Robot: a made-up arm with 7 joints. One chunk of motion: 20 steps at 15 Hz.
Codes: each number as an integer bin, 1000 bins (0 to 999) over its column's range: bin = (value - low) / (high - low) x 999, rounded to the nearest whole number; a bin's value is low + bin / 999 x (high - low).
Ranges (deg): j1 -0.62..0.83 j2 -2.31..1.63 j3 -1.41..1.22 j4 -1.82..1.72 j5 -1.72..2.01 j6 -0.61..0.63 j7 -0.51..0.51
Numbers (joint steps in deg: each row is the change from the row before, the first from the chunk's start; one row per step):
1: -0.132 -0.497 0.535 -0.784 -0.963 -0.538 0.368
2: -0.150 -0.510 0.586 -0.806 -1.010 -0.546 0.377
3: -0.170 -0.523 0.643 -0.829 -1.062 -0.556 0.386
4: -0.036 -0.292 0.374 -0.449 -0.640 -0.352 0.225
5: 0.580 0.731 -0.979 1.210 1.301 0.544 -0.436
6: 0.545 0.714 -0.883 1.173 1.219 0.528 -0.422
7: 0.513 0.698 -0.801 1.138 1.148 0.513 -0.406
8: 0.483 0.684 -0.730 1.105 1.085 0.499 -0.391
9: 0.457 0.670 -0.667 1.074 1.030 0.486 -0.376
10: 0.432 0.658 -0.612 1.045 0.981 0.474 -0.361
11: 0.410 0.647 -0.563 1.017 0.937 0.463 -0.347
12: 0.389 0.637 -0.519 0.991 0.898 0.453 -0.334
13: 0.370 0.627 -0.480 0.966 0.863 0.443 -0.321
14: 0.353 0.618 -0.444 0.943 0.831 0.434 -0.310
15: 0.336 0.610 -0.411 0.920 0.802 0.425 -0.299
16: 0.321 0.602 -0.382 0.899 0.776 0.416 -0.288
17: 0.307 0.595 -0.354 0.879 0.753 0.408 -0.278
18: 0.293 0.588 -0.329 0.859 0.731 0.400 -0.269
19: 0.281 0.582 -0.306 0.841 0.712 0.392 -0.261
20: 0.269 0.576 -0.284 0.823 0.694 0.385 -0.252
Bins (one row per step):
1: 336 460 739 292 203 58 860
2: 324 456 758 286 190 52 869
3: 310 453 780 280 176 44 878
4: 402 512 678 387 289 208 720
5: 827 771 164 855 809 930 72
6: 803 767 200 845 787 917 86
7: 781 763 231 835 768 905 102
8: 760 759 258 825 751 893 117
9: 742 756 282 817 737 883 131
10: 725 753 303 809 723 873 146
11: 710 750 322 801 712 864 160
12: 695 747 338 793 701 856 172
13: 682 745 353 786 692 848 185
14: 670 742 367 780 683 841 196
15: 659 740 379 773 675 834 207
16: 648 738 390 767 668 827 217
17: 639 737 401 762 662 820 227
18: 629 735 411 756 656 814 236
19: 621 733 419 751 651 807 244
20: 612 732 428 746 647 802 253

